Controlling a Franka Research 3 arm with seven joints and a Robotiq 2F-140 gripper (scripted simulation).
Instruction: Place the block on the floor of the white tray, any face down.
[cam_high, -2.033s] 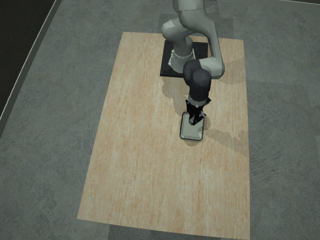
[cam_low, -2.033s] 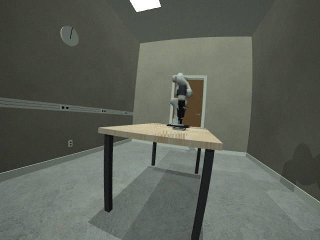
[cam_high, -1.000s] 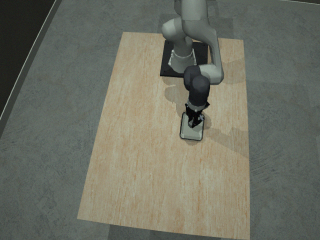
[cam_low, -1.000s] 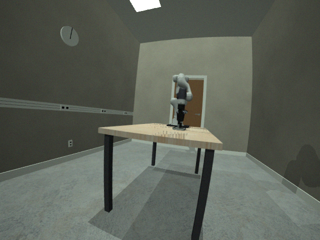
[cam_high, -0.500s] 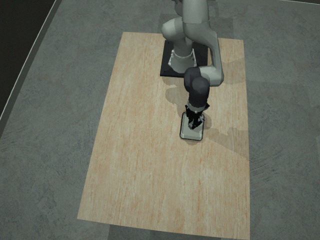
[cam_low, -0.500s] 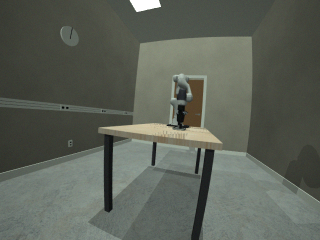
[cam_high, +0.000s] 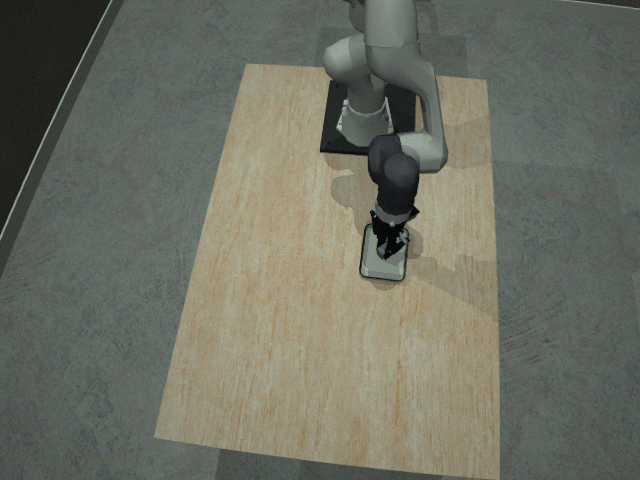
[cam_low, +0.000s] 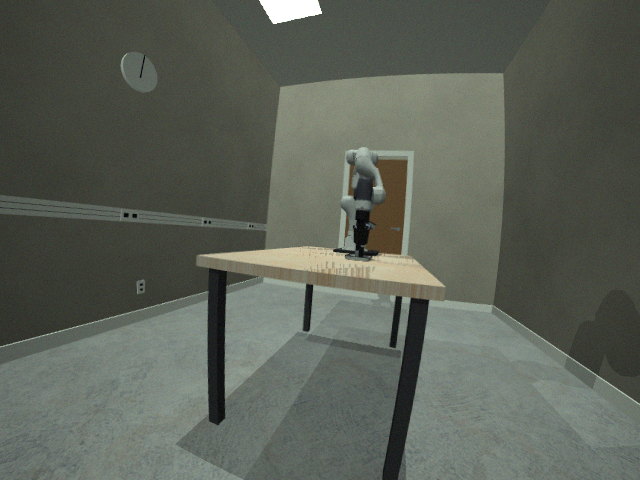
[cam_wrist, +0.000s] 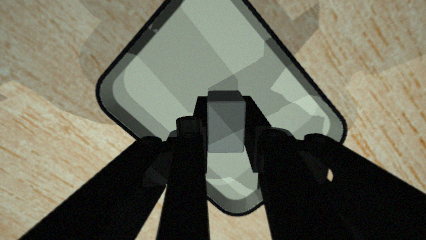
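Right now the small grey block is 2 cm below my hand. From my hand the other things lie so: white tray: 3 cm below.
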